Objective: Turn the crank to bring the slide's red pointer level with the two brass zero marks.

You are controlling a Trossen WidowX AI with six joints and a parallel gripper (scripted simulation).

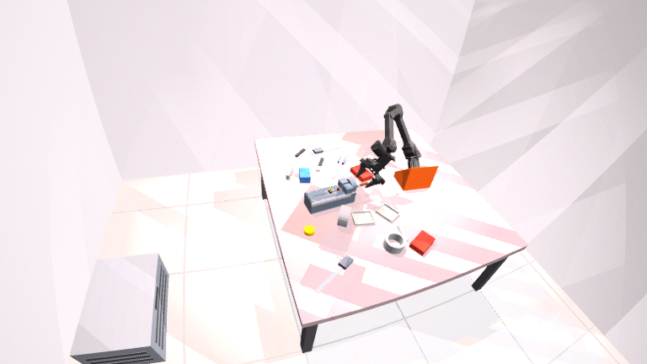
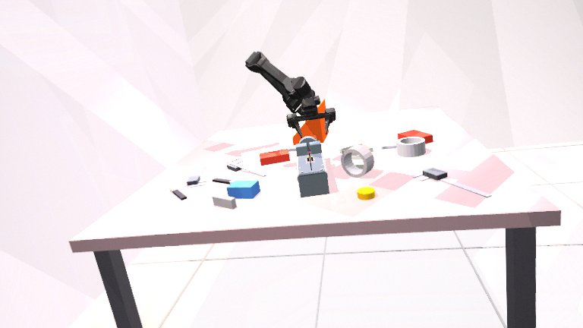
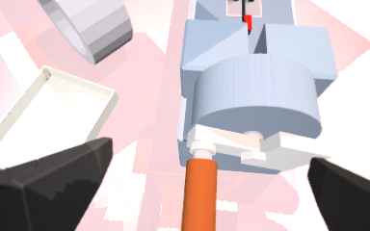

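Now: gripper tip 20 mm past the orange handle and 20 mm above it. Round my gripper tip: red pointer: 120 mm ahead, 30 mm below, 10 mm to the right; yellow disc: 320 mm ahead, 170 mm to the left, 110 mm below; blue block: 230 mm to the right, 230 mm ahead, 100 mm below.
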